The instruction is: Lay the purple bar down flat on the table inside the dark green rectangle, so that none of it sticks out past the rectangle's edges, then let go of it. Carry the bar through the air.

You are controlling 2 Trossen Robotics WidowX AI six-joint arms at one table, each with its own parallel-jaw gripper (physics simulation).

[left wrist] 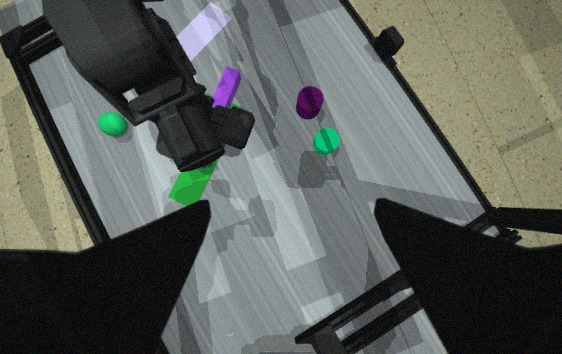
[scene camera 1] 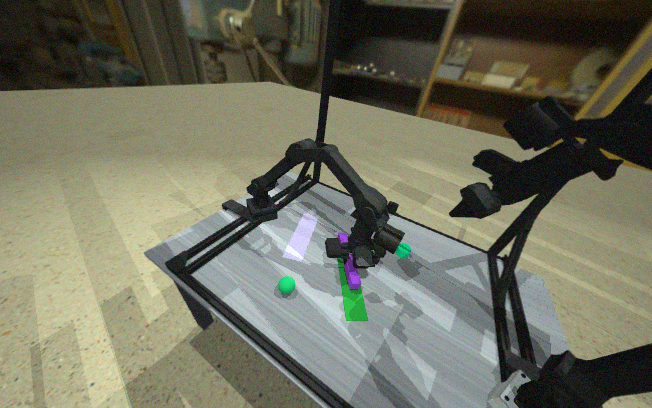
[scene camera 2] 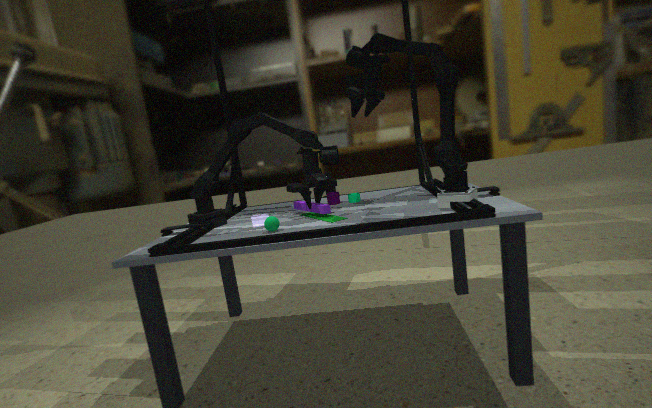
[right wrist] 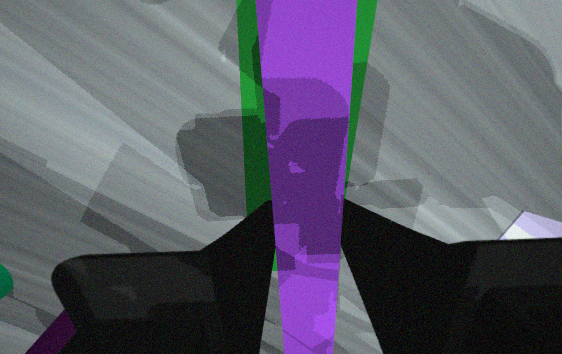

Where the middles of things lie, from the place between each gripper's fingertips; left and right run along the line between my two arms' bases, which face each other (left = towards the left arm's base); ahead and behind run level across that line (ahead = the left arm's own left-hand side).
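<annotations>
Distances from my left hand: pale lilac rectangle (scene camera 1: 297, 246), 42 cm to the right, 8 cm ahead, 33 cm below; green rectangle (scene camera 1: 354, 306), 16 cm to the right, 12 cm ahead, 33 cm below; purple bar (right wrist: 306, 60), 21 cm to the right, 7 cm ahead, 30 cm below; purple cylinder (left wrist: 310, 99), 17 cm to the right, 13 cm behind, 31 cm below.
Distances from my right hand: pale lilac rectangle, 220 mm to the right, 30 mm below; purple cylinder, 30 mm to the left, 210 mm behind; purple bar, 10 mm to the right, 10 mm behind. With respect to the green rectangle, my right hand is 40 mm to the right of it, 40 mm short of it and 30 mm above it.
</annotations>
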